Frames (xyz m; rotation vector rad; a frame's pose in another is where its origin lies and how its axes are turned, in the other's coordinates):
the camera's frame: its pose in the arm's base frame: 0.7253 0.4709 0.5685 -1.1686 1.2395 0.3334
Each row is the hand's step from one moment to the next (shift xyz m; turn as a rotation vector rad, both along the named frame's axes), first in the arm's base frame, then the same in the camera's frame.
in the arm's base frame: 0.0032 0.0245 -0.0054 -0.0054 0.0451 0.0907
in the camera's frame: -0.0033 0.0108 0.0226 -0.0962 -0.0223 0.0232
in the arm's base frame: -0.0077 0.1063 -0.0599 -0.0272 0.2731 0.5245
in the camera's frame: 0.0091 0.0816 0.0906 -0.5594 -0.1269 0.1463
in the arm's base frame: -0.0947 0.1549 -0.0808 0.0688 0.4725 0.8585
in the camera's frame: -0.0227 0.1782 0.0850 -0.8839 -0.2817 0.3232
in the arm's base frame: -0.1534 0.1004 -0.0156 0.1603 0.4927 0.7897
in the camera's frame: -0.0796 0.1659 -0.0004 -0.7993 -0.3069 0.3988
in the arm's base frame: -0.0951 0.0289 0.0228 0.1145 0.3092 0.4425
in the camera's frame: -0.0648 0.0722 -0.0316 -0.4512 -0.1762 0.2644
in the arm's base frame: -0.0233 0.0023 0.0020 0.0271 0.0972 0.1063
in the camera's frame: -0.0110 0.0174 -0.0113 -0.1170 -0.0322 0.0822
